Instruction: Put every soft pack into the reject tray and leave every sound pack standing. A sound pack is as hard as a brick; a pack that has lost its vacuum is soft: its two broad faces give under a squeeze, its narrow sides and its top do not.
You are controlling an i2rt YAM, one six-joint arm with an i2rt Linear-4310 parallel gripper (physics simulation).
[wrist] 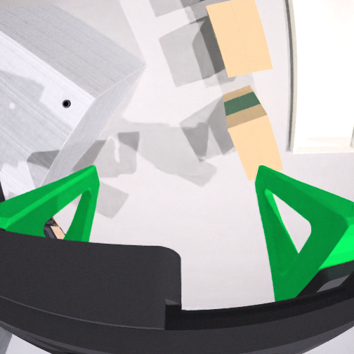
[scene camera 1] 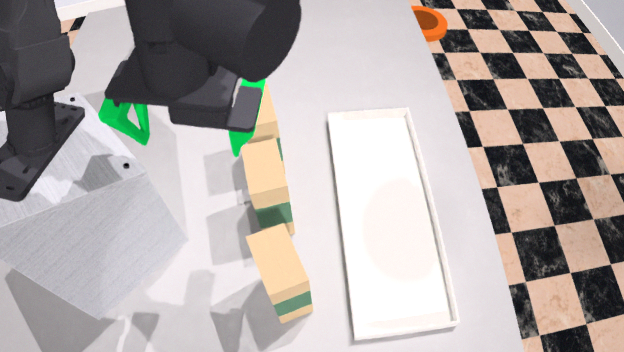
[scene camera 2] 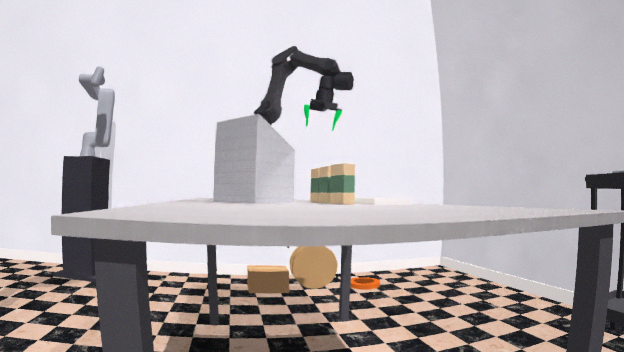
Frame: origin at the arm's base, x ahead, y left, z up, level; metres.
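Seen in the pictures: gripper, fingertip midpoint: [scene camera 1: 190, 145] [scene camera 2: 319, 128]; arm's base at its link origin: [scene camera 1: 34, 147] [scene camera 2: 255, 135].
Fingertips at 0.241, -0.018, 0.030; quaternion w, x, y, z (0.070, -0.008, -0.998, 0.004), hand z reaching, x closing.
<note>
Pixels of each thing's top centre, then the offset from my fingertips to it, as dx, dy, dz.
- middle pack at its top centre: [scene camera 1: 263, 165] [scene camera 2: 329, 167] +0.046, +0.073, -0.137
- far pack at its top centre: [scene camera 1: 255, 104] [scene camera 2: 319, 168] +0.020, +0.182, -0.137
- white reject tray at its top centre: [scene camera 1: 388, 205] [scene camera 2: 372, 198] +0.225, +0.086, -0.255
Three tan packs with green bands stand upright in a row. The near pack [scene camera 1: 277, 260] [scene camera 2: 342, 183] [wrist: 255, 147] is turned slightly. The middle pack [scene camera 1: 265, 167] [scene camera 2: 324, 184] [wrist: 240, 40] stands behind it. The far pack [scene camera 1: 266, 114] [scene camera 2: 314, 185] is partly hidden by a finger in scene camera 1. Their softness cannot be told by eye. The white reject tray [scene camera 1: 390, 150] [wrist: 320, 75] lies right of the row, with no pack in it. My gripper [scene camera 1: 191, 149] [scene camera 2: 320, 127] [wrist: 176, 174] is open and empty, well above the packs, touching none.
The grey arm pedestal [scene camera 1: 100, 250] [scene camera 2: 235, 162] [wrist: 75, 55] stands left of the packs on the table [scene camera 2: 300, 235]. An orange ring [scene camera 1: 442, 31] [scene camera 2: 365, 286] lies on the checkered floor. A brown box [scene camera 2: 268, 280] and a round tan object [scene camera 2: 314, 266] show beneath the table.
</note>
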